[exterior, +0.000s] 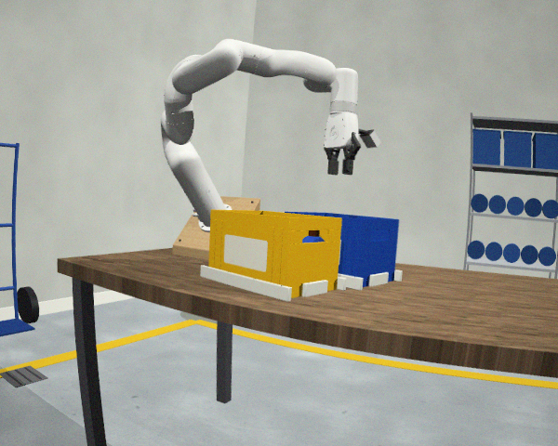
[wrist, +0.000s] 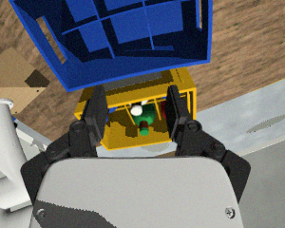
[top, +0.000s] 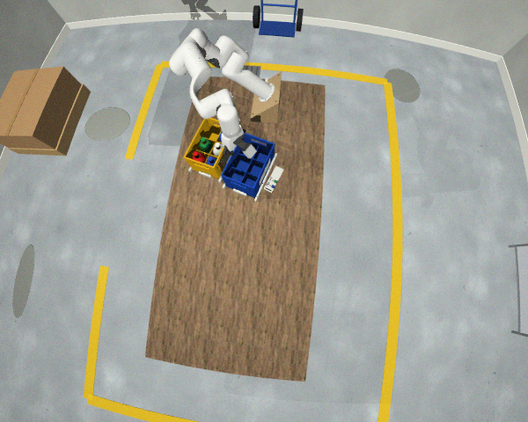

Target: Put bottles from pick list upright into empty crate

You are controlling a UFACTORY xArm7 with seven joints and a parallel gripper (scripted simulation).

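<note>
My gripper is now 220 mm above the white-label bottle, 130 mm to the left of it and 90 mm past it. The rest, counted from my hand: blue crate (220 mm below, 50 mm to the left); blue-label bottle (220 mm below, 160 mm to the right); yellow crate (220 mm below, 170 mm to the right, 100 mm behind).
</note>
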